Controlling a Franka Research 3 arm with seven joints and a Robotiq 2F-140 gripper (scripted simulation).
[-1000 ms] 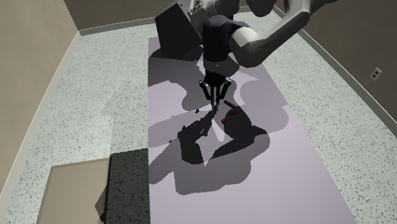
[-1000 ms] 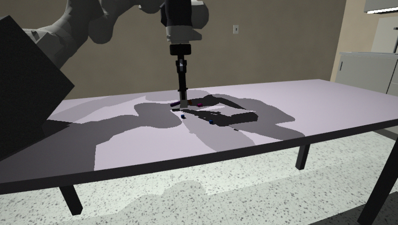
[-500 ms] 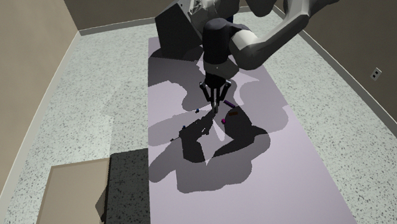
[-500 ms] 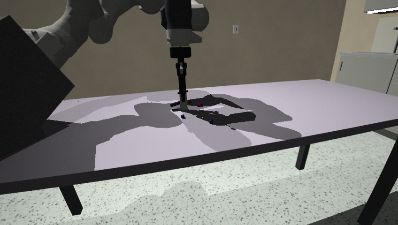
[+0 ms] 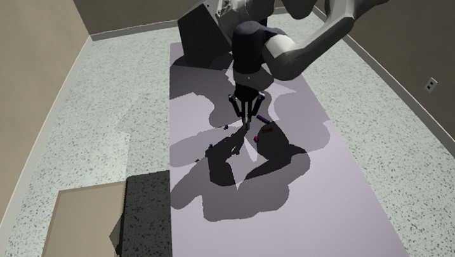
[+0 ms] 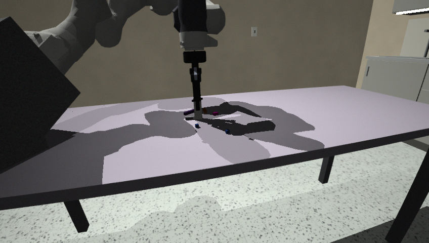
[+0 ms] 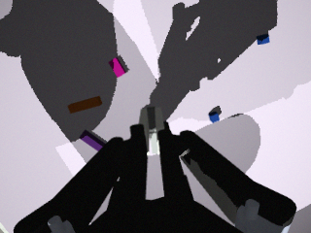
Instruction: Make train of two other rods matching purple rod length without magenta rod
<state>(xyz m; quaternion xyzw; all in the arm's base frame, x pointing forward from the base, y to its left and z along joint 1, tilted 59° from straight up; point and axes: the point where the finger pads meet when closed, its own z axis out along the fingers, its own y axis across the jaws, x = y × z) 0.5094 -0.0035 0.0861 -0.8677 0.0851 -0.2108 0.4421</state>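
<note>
Now: the magenta rod 60 mm ahead of my hand, 40 mm to the left of it and 30 mm below it. From my hand the other things lie so: purple rod: 70 mm to the left, 40 mm behind, 30 mm below; then orange rod: 80 mm to the left, 30 mm below, 20 mm ahead.
</note>
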